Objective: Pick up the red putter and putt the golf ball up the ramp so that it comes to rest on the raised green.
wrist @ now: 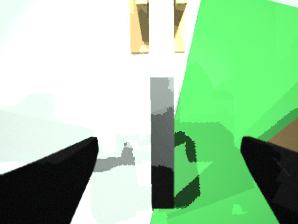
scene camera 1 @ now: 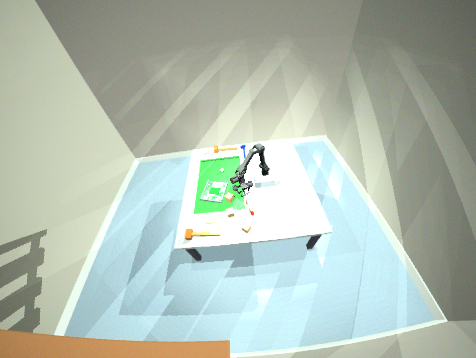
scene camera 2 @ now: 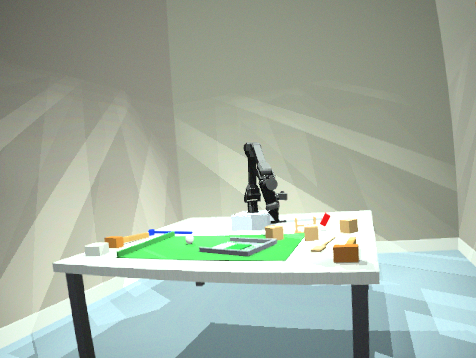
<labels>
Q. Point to a green mat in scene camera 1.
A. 210, 170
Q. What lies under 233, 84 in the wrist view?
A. A green mat.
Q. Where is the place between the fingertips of the gripper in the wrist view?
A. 169, 143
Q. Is the gripper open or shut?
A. Open.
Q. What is the gripper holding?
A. Nothing.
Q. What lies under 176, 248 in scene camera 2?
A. A green mat.
</labels>
